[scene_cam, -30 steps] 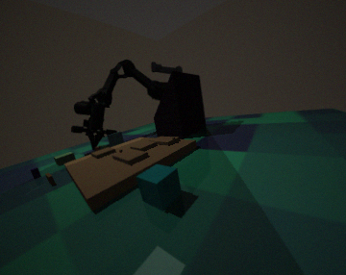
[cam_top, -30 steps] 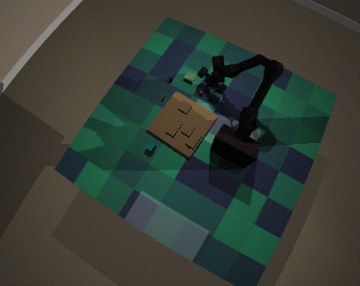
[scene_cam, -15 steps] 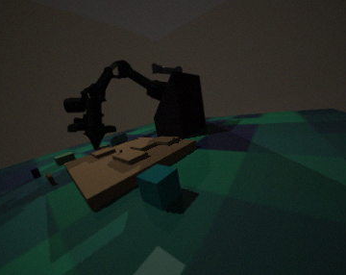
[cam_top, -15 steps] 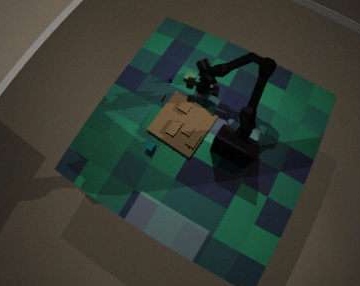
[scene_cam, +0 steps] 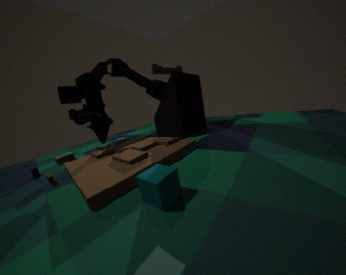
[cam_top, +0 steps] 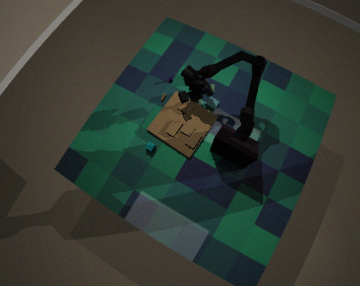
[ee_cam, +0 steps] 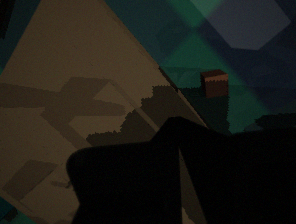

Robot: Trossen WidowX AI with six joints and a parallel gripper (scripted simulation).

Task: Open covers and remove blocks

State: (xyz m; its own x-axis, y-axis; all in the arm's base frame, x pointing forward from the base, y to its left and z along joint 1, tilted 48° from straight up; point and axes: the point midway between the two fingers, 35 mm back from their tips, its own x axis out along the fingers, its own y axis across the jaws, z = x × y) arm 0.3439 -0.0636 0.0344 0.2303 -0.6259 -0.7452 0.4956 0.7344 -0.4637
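My gripper tip is now 40 mm to the left of the orange block and 30 mm above it. Round my gripper tip: green block 130 mm to the right, 130 mm ahead, 30 mm below; then brown block 170 mm ahead, 70 mm to the left, 30 mm below; then light teal block 90 mm behind, 70 mm to the right, 30 mm below.
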